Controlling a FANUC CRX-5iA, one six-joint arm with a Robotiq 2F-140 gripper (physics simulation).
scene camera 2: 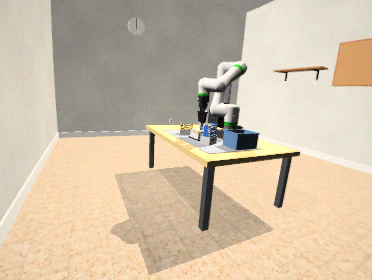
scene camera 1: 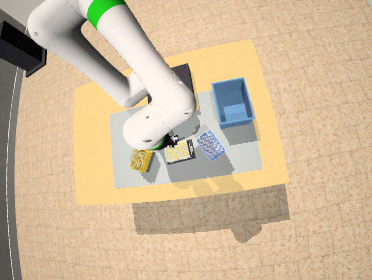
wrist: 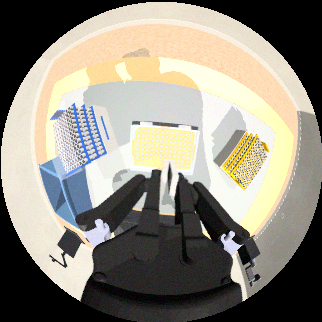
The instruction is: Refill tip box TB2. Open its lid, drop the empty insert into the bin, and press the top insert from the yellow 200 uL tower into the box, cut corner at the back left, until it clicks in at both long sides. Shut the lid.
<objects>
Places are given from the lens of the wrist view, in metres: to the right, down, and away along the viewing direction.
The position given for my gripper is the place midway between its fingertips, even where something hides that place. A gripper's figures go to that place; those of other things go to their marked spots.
my gripper (wrist: 167,166): 0.01, 0.01, 0.21
clear lid (wrist: 150,145): -0.02, -0.03, 0.19
yellow insert (wrist: 249,164): 0.20, 0.01, 0.18
The marked spots on the clear lid and the yellow insert are 0.22 m apart.
</objects>
